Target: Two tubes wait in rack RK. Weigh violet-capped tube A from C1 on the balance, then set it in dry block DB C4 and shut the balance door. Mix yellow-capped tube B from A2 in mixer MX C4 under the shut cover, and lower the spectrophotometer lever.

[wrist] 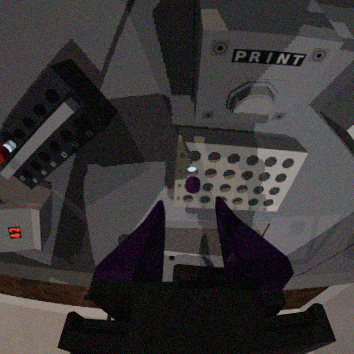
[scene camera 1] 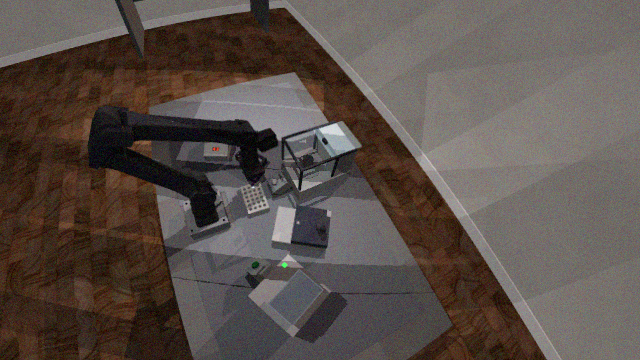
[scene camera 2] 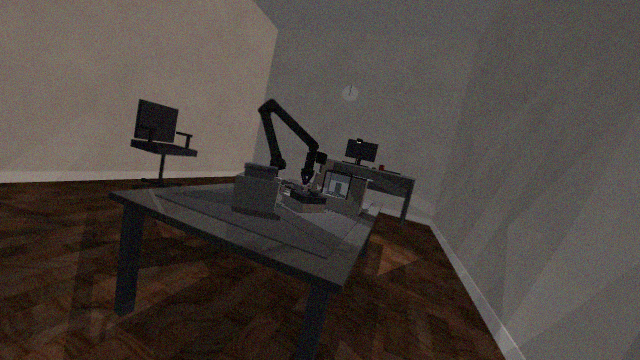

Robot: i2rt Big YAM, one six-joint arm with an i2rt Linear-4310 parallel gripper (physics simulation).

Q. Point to a balance glass box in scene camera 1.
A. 315, 159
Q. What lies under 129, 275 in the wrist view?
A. My gripper.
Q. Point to a mixer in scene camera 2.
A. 255, 190
